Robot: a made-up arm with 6 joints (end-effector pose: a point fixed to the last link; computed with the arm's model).
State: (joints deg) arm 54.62 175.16 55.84 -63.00 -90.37 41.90
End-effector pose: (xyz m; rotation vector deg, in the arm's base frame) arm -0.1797 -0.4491 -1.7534 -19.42 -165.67 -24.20
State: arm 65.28 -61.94 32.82 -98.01 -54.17 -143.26
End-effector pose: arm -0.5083 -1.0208 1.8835 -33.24 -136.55 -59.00
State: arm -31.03 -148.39 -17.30 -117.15 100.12 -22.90
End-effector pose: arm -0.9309 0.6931 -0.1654 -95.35 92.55 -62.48
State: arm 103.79 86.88 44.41 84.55 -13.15 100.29
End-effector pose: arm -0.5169 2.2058 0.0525 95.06 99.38 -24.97
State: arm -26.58 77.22 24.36 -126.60 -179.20 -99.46
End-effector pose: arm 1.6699 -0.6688 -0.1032 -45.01 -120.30 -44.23
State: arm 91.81 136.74 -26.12 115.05 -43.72 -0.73
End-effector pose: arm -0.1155 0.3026 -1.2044 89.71 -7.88 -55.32
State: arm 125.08 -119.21 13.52 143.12 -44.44 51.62
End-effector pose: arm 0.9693 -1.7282 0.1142 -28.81 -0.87 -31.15
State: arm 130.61 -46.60 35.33 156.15 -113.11 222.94
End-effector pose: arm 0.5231 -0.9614 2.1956 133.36 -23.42 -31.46
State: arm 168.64 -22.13 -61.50 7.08 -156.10 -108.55
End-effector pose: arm -0.0408 0.2612 1.2290 -66.37 -9.06 -16.37
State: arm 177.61 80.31 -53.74 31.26 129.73 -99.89
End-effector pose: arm -0.9853 0.2550 -0.0868 27.08 -145.70 -82.33
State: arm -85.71 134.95 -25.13 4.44 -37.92 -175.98
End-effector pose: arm -0.2267 -0.3099 -1.0114 8.87 -20.34 94.79
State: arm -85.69 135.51 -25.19 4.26 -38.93 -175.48
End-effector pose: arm -0.2277 -0.2962 -1.0127 9.96 -21.85 94.41
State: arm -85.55 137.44 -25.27 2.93 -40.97 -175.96
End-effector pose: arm -0.2310 -0.2491 -1.0146 14.55 -23.50 93.45
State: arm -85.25 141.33 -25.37 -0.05 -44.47 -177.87
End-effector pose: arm -0.2380 -0.1547 -1.0131 24.12 -25.30 91.56
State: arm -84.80 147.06 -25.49 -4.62 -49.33 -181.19
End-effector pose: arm -0.2486 -0.0183 -0.9983 38.45 -27.12 88.64
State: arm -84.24 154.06 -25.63 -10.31 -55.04 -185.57
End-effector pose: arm -0.2616 0.1422 -0.9612 56.06 -28.80 84.78
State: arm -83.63 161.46 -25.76 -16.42 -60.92 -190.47
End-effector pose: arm -0.2750 0.3019 -0.9012 74.74 -30.11 80.23
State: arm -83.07 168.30 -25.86 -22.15 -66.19 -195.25
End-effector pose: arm -0.2866 0.4387 -0.8287 92.02 -30.92 75.51
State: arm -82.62 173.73 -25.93 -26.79 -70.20 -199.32
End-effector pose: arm -0.2948 0.5387 -0.7607 105.79 -31.16 71.41
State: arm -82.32 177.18 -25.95 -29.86 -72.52 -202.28
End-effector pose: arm -0.2994 0.5980 -0.7132 114.71 -30.78 68.79
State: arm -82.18 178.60 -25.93 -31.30 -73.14 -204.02
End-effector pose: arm -0.3009 0.6213 -0.6925 118.67 -29.88 68.00
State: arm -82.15 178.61 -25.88 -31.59 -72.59 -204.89
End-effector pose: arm -0.3006 0.6214 -0.6921 119.20 -28.65 68.60
